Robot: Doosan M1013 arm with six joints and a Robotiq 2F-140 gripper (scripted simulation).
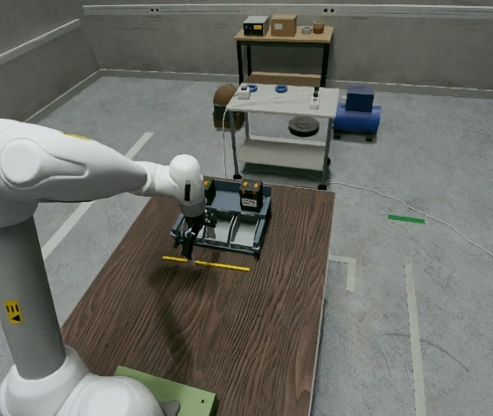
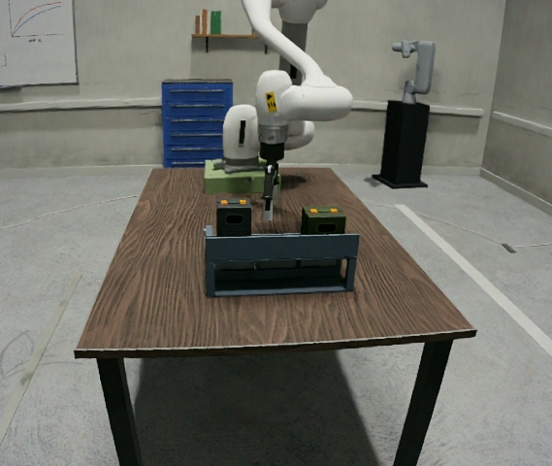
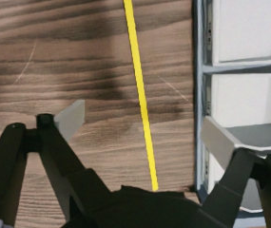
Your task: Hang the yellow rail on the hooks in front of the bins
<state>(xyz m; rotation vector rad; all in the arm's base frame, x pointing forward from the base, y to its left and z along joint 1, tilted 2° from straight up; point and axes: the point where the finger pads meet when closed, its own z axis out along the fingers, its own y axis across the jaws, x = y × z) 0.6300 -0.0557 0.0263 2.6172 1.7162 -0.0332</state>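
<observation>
My hand is 100 mm above the yellow rail.
</observation>
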